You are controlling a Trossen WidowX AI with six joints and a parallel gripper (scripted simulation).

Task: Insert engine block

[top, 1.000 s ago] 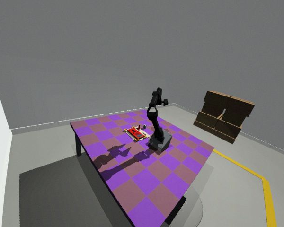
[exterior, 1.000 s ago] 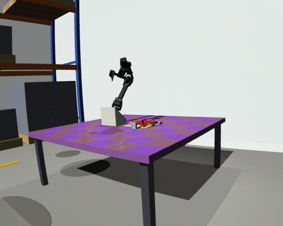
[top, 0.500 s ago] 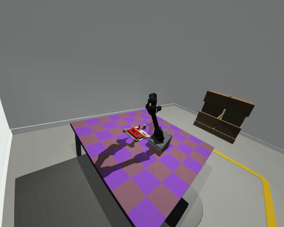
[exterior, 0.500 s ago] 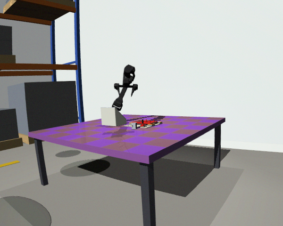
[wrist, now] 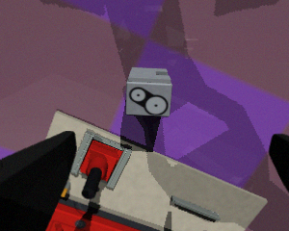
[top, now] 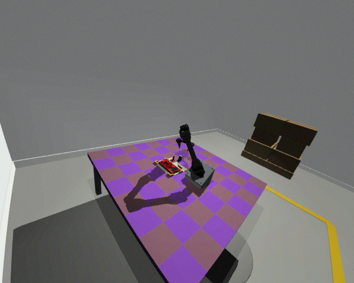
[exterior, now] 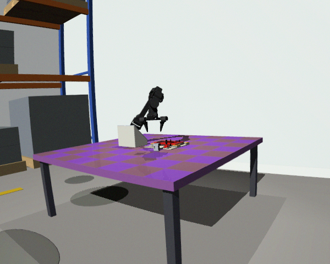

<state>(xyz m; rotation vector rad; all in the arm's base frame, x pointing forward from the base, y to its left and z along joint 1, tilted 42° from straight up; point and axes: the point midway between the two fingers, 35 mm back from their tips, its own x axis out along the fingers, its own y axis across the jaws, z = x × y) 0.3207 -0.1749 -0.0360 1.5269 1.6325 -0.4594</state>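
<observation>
Right now my gripper tip is 100 mm above the engine block.
</observation>
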